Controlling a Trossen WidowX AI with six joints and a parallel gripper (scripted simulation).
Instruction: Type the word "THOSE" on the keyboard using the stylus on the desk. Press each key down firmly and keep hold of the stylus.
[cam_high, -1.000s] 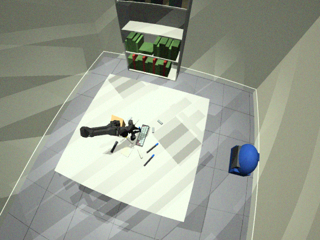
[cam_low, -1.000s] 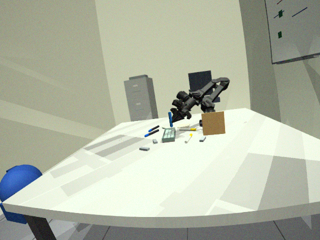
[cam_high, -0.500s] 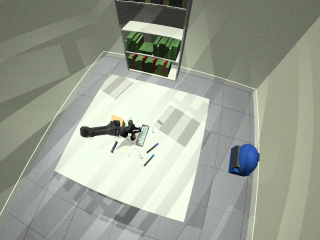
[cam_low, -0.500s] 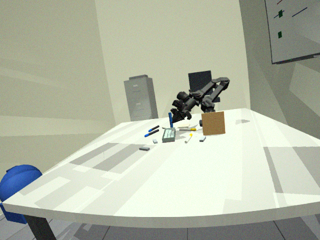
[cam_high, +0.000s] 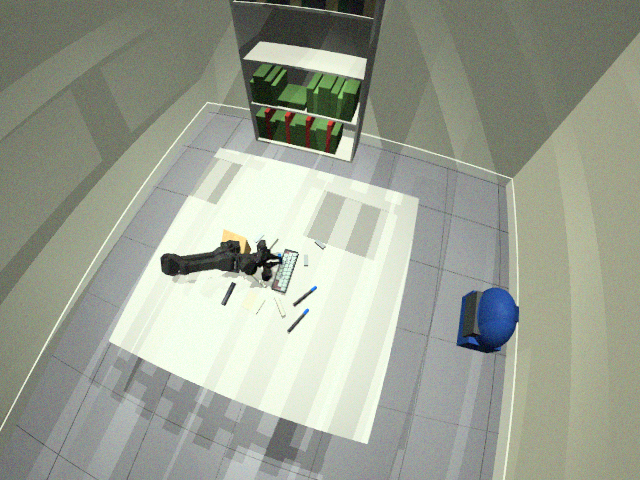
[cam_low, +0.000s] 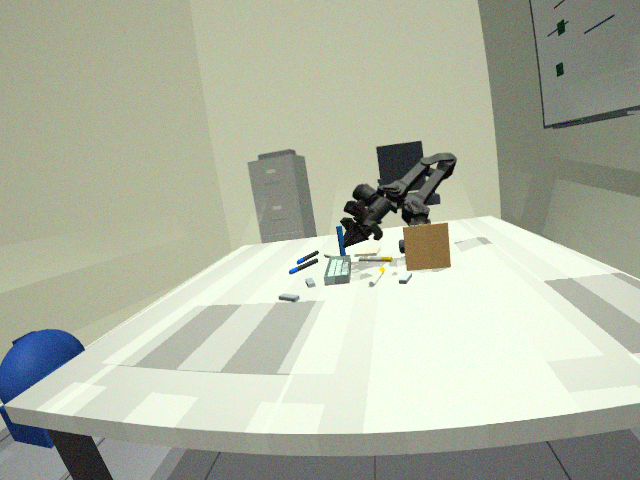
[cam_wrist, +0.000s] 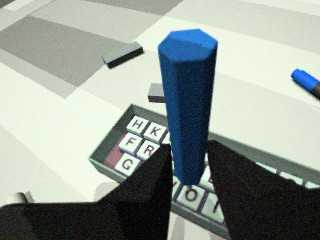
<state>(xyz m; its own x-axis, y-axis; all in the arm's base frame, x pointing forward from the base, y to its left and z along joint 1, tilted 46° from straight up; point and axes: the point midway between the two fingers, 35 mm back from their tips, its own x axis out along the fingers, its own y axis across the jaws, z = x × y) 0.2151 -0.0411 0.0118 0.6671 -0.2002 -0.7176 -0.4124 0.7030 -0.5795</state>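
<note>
My gripper tip is now 20 mm above the blue stylus.
</note>
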